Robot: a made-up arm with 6 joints.
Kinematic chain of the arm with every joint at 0, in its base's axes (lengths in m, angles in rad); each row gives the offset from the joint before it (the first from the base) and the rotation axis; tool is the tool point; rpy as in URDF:
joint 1: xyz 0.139 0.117 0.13 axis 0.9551 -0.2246 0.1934
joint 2: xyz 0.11 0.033 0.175 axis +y
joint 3: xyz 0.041 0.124 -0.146 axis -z
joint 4: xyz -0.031 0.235 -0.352 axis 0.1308 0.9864 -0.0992
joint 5: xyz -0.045 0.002 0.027 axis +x
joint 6: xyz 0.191 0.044 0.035 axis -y
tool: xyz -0.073 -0.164 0.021 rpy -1.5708 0 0
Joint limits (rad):
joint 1: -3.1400..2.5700
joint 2: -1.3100..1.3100
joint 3: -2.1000..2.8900
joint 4: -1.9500..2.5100
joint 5: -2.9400..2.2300
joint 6: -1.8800..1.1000
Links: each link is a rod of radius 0.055 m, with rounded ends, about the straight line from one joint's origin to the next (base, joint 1, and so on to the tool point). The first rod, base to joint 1, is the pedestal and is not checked.
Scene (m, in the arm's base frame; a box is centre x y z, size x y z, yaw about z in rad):
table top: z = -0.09
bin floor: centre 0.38 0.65 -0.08 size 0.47 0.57 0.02 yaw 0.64
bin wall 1: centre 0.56 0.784 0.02 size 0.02 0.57 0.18 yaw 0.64
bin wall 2: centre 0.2 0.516 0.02 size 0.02 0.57 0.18 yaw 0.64
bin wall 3: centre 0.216 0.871 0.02 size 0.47 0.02 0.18 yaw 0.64
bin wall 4: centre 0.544 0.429 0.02 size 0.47 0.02 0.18 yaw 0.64
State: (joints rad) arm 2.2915 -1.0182 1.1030 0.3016 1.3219 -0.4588
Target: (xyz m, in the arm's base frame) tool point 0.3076 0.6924 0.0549
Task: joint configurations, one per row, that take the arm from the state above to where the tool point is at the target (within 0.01 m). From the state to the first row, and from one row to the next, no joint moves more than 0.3 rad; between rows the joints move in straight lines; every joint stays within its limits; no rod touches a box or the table.
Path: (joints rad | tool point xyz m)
1: 2.0082 -0.7869 1.0607 0.3719 1.4242 -0.5095 | 0.6112 0.0855 0.6508
2: 1.7248 -0.5556 1.0184 0.4423 1.5266 -0.5603 | 0.5681 0.3264 0.6106
3: 1.4415 -0.3243 0.9760 0.5126 1.6289 -0.6110 | 0.5081 0.5290 0.4716
4: 1.1581 -0.0930 0.9337 0.5830 1.7312 -0.6617 | 0.4227 0.6558 0.2697
5: 0.8748 0.1383 0.8914 0.6533 1.8336 -0.7125 | 0.3076 0.6924 0.0549

